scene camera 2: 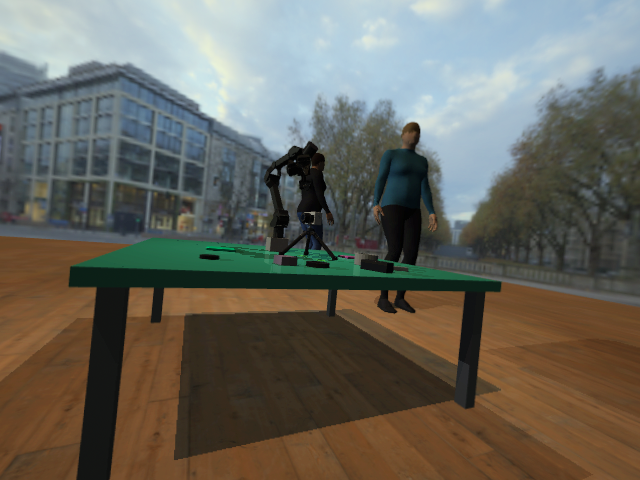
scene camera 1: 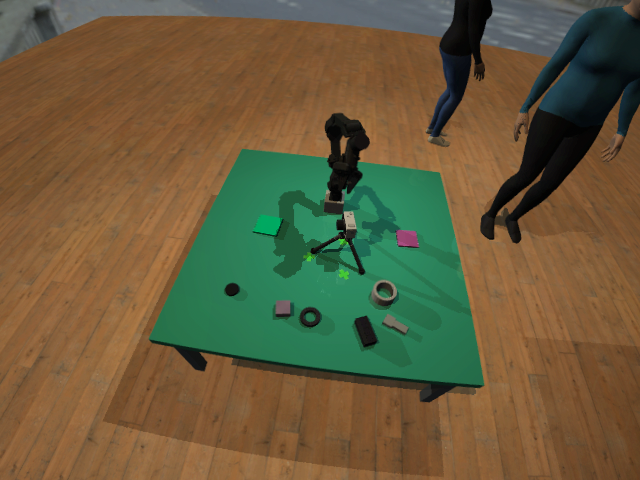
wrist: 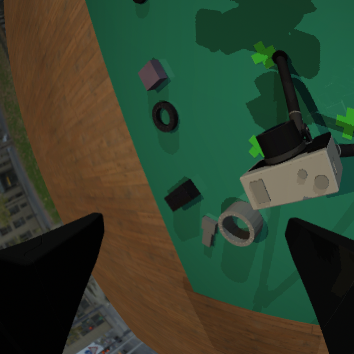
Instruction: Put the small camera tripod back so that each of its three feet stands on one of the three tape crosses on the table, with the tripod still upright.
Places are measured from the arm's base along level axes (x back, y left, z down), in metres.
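Pixels of known places: gripper, between the fingertips: (scene camera 2: pixel 306 183) (scene camera 1: pixel 344 192) (wrist: pixel 199 226); arm's base, origin of its link: (scene camera 2: pixel 278 237) (scene camera 1: pixel 335 196).
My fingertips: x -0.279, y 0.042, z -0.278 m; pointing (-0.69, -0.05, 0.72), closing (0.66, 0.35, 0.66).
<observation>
For each thing: its middle in the pictures, then the offset to it from my fingertips. "pt": a spot on its surface instead. Level surfaces: height alone.
- left green cross, middle of its body: (wrist: pixel 263 54) (scene camera 1: pixel 309 256) dy -0.116, dx -0.075, dz +0.352 m
- front cross, middle of its body: (wrist: pixel 258 145) (scene camera 1: pixel 343 274) dy +0.055, dx -0.141, dz +0.352 m
- back cross, middle of its body: (wrist: pixel 349 123) (scene camera 1: pixel 343 241) dy +0.032, dx +0.052, dz +0.352 m
- table, height of its surface: dz +0.352 m
- grey ring, middle of its body: (wrist: pixel 239 223) (scene camera 1: pixel 383 292) (scene camera 2: pixel 366 259) dy +0.233, dx -0.219, dz +0.328 m
- black block, middle of its body: (wrist: pixel 180 195) (scene camera 2: pixel 376 265) (scene camera 1: pixel 365 331) dy +0.167, dx -0.402, dz +0.335 m
- grey piece, middle of its body: (wrist: pixel 208 232) (scene camera 1: pixel 395 324) dy +0.289, dx -0.350, dz +0.345 m
- black ring, middle of its body: (wrist: pixel 164 116) (scene camera 2: pixel 317 264) (scene camera 1: pixel 310 316) dy -0.057, dx -0.376, dz +0.345 m
- purple block, middle of its body: (wrist: pixel 151 74) (scene camera 2: pixel 285 260) (scene camera 1: pixel 283 308) dy -0.171, dx -0.363, dz +0.338 m
- black disc, middle of its body: (scene camera 2: pixel 209 256) (scene camera 1: pixel 232 289) dy -0.407, dx -0.314, dz +0.347 m
- green square, a spot on its surface: (scene camera 1: pixel 267 225) pt dy -0.355, dx +0.069, dz +0.343 m
- magenta square, a spot on its surface: (scene camera 1: pixel 407 238) pt dy +0.348, dx +0.126, dz +0.343 m
The small tripod (scene camera 1: pixel 355 255) (scene camera 2: pixel 322 244) (wrist: pixel 287 86) stands upright with a beige camera (scene camera 1: pixel 350 225) (scene camera 2: pixel 315 218) (wrist: pixel 290 179) on top. Its left foot (scene camera 1: pixel 312 251) (wrist: pixel 279 56) is at the edge of the left green cross (scene camera 1: pixel 309 256) (wrist: pixel 263 54). Its front foot (scene camera 1: pixel 361 271) is on bare table, right of the front cross (scene camera 1: pixel 343 274) (wrist: pixel 255 146). The back cross (scene camera 1: pixel 342 241) (wrist: pixel 346 123) lies near the camera's underside in scene camera 1; the third foot is hidden there. My gripper (scene camera 1: pixel 353 186) (scene camera 2: pixel 307 181) (wrist: pixel 199 226) is open and empty, above and behind the camera, apart from it.
On the table (scene camera 1: pixel 206 320) (scene camera 2: pixel 155 268) are a grey ring (scene camera 1: pixel 384 300) (wrist: pixel 225 220), black block (scene camera 1: pixel 365 331), grey piece (scene camera 1: pixel 395 324), black ring (scene camera 1: pixel 302 316), purple block (scene camera 1: pixel 282 308), black disc (scene camera 1: pixel 232 289), green square (scene camera 1: pixel 267 225) and magenta square (scene camera 1: pixel 407 238). Two people stand beyond it.
</observation>
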